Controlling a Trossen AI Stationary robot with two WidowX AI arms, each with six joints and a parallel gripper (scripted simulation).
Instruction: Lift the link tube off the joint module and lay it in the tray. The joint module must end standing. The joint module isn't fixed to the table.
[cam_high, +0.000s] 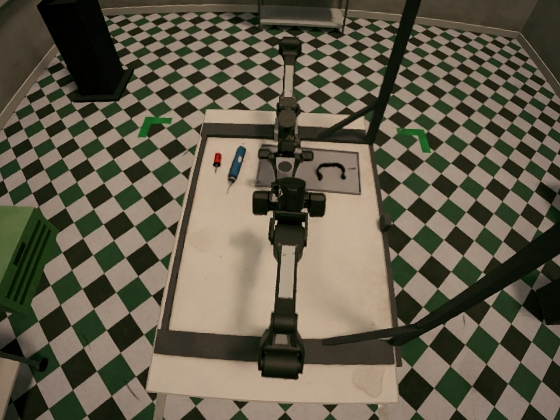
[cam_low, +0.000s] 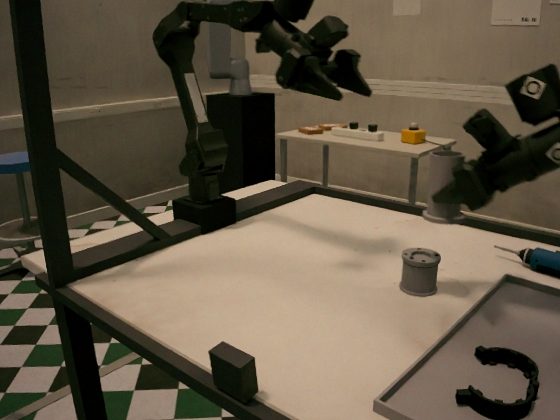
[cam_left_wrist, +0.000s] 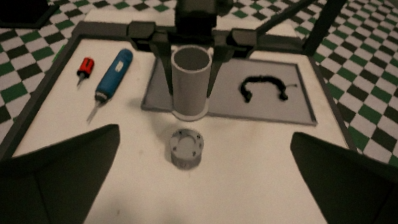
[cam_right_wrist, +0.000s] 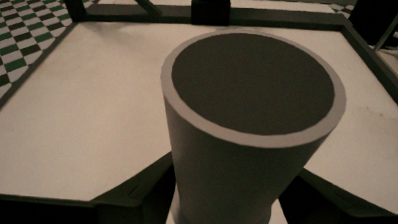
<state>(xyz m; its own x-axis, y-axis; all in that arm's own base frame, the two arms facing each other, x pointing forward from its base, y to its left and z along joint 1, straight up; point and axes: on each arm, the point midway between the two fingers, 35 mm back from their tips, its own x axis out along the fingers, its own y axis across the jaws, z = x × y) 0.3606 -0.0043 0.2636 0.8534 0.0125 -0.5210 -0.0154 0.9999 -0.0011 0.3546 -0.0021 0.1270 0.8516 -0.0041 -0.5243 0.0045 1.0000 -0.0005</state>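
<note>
Now: right hand 10 cm past the grey tray, 16 cm to the left of it and 18 cm above it. Also, from my right hand: grey link tube (1 cm behind, 2 cm to the left); then grey joint module (5 cm to the left, 15 cm below); then small red tool (28 cm ahead, 16 cm to the right, 17 cm below).
</note>
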